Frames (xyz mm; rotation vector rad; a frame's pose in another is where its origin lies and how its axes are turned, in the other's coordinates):
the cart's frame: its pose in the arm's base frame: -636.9 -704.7 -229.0 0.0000 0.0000 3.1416
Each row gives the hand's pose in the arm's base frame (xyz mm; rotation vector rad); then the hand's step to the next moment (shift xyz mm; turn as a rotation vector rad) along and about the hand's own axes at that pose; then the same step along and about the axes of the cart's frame.
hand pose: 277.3 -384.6 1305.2 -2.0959 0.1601 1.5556
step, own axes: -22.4 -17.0 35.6 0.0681 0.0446 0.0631
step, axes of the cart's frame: 31.4 -26.7 19.0 0.0489 -0.0056 -0.0905
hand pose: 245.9 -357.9 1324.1 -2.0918 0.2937 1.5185
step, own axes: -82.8 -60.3 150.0 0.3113 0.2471 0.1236
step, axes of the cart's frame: 122.2 -119.8 60.8 0.1095 0.0989 -0.3892
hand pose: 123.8 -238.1 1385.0 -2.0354 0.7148 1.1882
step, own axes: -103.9 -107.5 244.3 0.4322 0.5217 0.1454
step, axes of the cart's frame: 95.6 -268.0 32.6 0.2686 0.2697 -0.5790
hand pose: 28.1 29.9 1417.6 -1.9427 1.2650 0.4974
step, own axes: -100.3 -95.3 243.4 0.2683 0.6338 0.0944
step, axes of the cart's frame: -60.4 -268.1 -53.3 0.4444 0.2351 -0.4794
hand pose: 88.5 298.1 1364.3 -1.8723 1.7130 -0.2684
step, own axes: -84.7 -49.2 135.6 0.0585 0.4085 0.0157
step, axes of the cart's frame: -98.2 -119.4 -63.9 0.3274 0.0542 -0.2458
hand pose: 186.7 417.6 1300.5 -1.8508 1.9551 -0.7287
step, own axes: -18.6 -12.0 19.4 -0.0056 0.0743 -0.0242
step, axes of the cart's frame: -22.5 -15.8 -10.4 0.0738 -0.0096 -0.0244
